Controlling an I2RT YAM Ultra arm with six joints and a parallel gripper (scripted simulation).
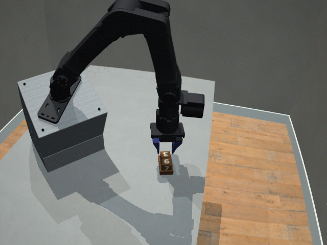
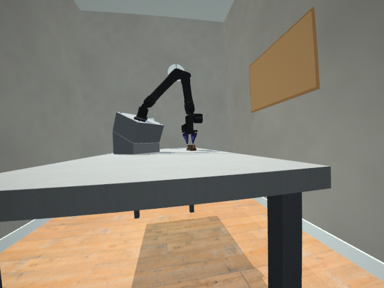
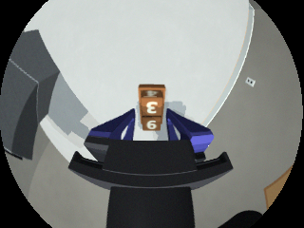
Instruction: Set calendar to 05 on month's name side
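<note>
Now: hand 30 mm above the brown wooden cube. The rest, counted from my hand: brown tray (50 mm below, 10 mm to the right).
</note>
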